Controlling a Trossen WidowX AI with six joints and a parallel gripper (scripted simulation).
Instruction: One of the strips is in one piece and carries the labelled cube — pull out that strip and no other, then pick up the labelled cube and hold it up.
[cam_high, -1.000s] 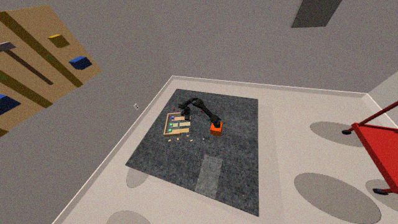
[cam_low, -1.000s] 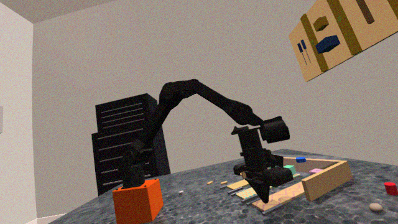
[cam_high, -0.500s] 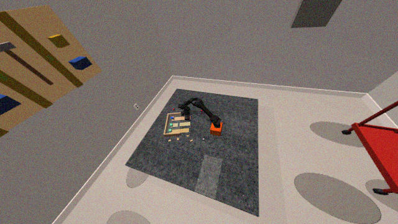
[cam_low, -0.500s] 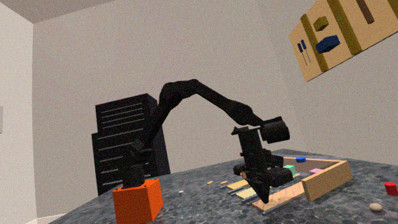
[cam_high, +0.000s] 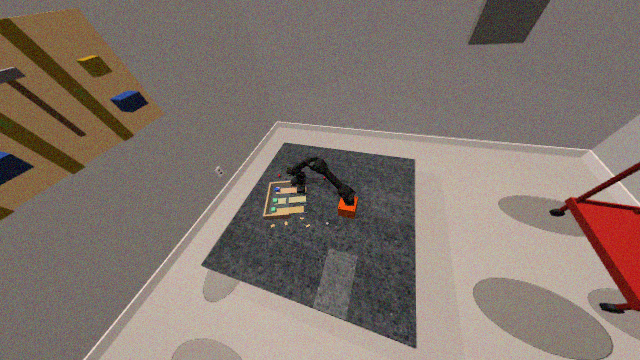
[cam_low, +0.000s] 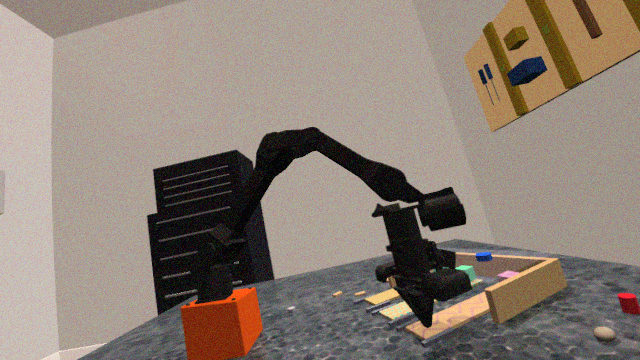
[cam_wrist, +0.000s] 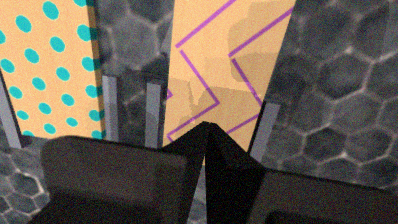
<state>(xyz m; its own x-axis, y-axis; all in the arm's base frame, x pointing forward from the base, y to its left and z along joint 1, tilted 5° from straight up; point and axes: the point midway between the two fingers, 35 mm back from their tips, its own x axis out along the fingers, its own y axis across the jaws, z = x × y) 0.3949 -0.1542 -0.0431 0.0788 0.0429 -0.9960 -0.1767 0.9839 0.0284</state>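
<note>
Right now my gripper tip is 21 cm short of the pink labelled cube, 3 cm to the right of it and 2 cm below it. Round my gripper tip: blue disc: 19 cm ahead, 7 cm to the left, 6 cm above.
</note>
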